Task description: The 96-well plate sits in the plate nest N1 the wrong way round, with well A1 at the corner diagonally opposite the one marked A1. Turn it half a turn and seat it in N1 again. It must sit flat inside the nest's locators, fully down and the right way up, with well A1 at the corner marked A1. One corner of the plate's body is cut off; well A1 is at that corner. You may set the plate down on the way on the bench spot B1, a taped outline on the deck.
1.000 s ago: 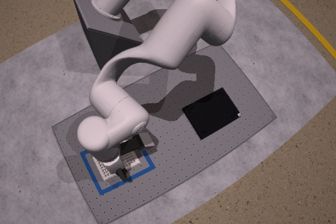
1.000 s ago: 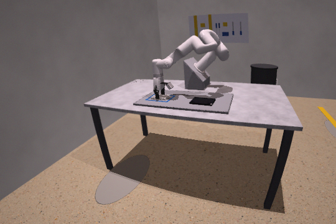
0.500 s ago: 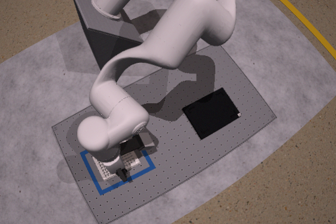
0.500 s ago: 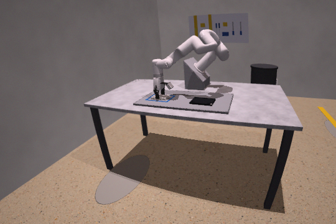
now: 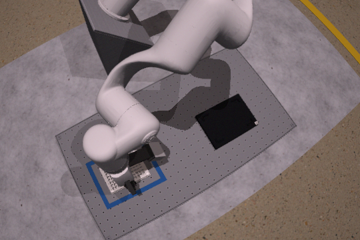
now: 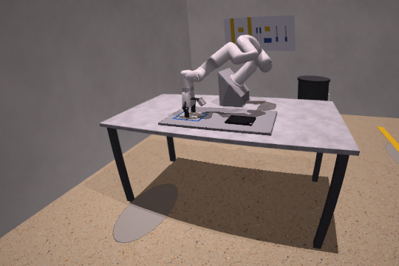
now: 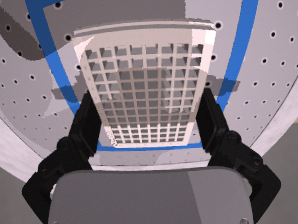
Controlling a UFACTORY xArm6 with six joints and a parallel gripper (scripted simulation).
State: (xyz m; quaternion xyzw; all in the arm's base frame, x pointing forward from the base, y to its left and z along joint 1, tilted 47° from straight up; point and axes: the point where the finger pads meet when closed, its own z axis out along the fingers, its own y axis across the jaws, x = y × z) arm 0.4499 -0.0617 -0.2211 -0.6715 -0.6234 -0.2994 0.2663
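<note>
Right now my hand is 2 cm short of the black plate nest N1, 35 cm to the right of it and 1 cm above it. From my hand the other things lie so: white A1 mark (8 cm ahead, 42 cm to the left, 1 cm below); white 96-well plate (1 cm below).
</note>
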